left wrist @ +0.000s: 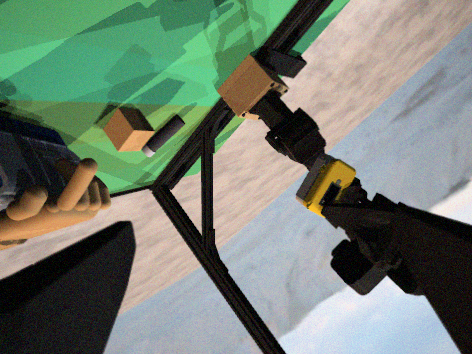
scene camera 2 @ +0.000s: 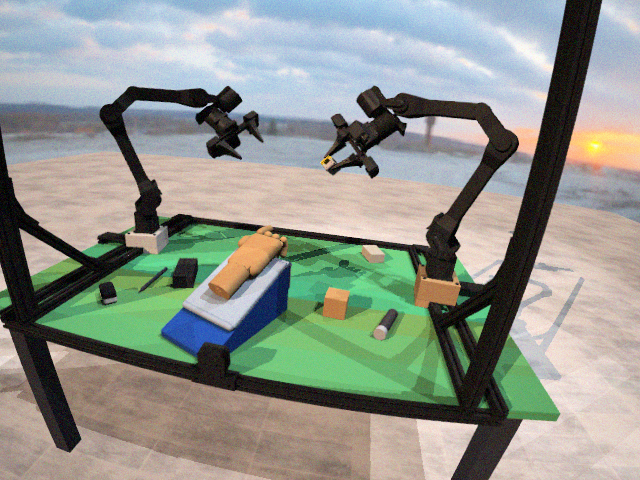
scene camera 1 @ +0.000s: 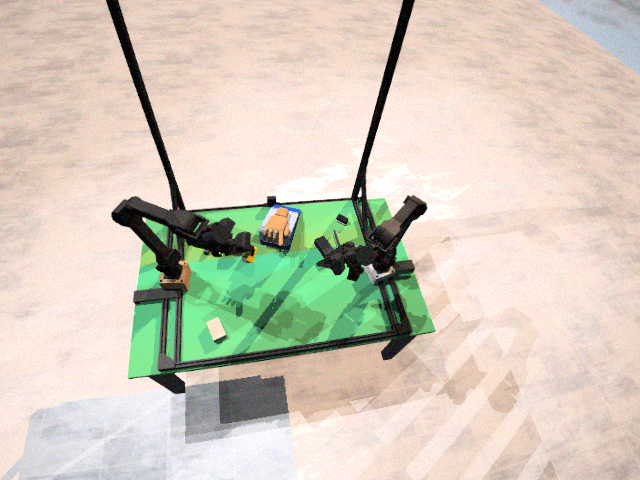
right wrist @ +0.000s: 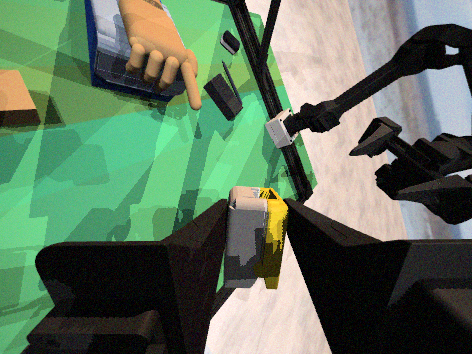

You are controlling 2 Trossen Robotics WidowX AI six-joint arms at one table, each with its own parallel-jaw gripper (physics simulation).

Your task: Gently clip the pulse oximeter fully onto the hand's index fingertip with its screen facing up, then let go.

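The pulse oximeter, yellow and pale grey, is between the fingertips of my right gripper, high above the table. Its yellow face with a dark screen shows in the left wrist view; in the right wrist view the yellow half is on the right. The tan hand rests on a blue wedge with a pale pad; its index finger extends past the wedge edge, apart from the oximeter. My left gripper is open and empty, raised left of the oximeter in scene camera 2.
An orange cube and a dark cylinder lie right of the wedge in scene camera 2. A black box, a pen and a small black-and-white item lie left. A cream block lies farther off.
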